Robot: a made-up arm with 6 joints. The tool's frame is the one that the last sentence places.
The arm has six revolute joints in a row. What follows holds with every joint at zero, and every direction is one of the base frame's.
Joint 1 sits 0.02 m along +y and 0.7 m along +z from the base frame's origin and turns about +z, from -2.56 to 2.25 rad.
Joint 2 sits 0.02 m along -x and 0.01 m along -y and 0.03 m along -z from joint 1 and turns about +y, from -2.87 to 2.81 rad.
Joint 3 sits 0.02 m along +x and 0.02 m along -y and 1.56 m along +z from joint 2 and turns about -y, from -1.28 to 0.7 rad.
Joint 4 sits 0.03 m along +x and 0.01 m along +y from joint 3 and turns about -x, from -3.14 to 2.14 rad.
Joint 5 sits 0.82 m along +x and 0.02 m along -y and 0.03 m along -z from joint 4 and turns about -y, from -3.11 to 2.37 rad.
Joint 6 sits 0.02 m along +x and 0.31 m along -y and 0.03 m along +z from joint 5 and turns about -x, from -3.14 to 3.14 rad.
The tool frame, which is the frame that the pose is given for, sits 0.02 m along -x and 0.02 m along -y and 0.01 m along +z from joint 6; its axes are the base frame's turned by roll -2.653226, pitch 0.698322 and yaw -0.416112 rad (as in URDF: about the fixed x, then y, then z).
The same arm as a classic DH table. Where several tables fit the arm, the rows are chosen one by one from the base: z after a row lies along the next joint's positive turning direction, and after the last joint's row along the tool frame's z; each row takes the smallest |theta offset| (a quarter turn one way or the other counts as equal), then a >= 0, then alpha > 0; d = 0 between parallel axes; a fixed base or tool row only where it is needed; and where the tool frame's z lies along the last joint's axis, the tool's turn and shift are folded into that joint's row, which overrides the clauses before.
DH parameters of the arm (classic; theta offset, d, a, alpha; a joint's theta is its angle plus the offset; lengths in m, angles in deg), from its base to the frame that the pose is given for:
base (fixed): 90 0 0.02 0
joint 1: 90 0.67 0.02 90
joint 2: -89.27 0 -1.5601 180
joint 3: 0.73 0.02 0 90
joint 4: 0 -0.85 0.03 -90
joint 5: 0 0.33 -0.03 90
joint 6: 45.76 0.0074 0.0074 70.75
tool (fixed): -47.91 -0.0224 0 0
Joint limits (deg, base to tool): -146.68..128.92 -164.44..161 -73.34..40.11 -179.91..122.61 -178.19..135.79 -179.91..179.91

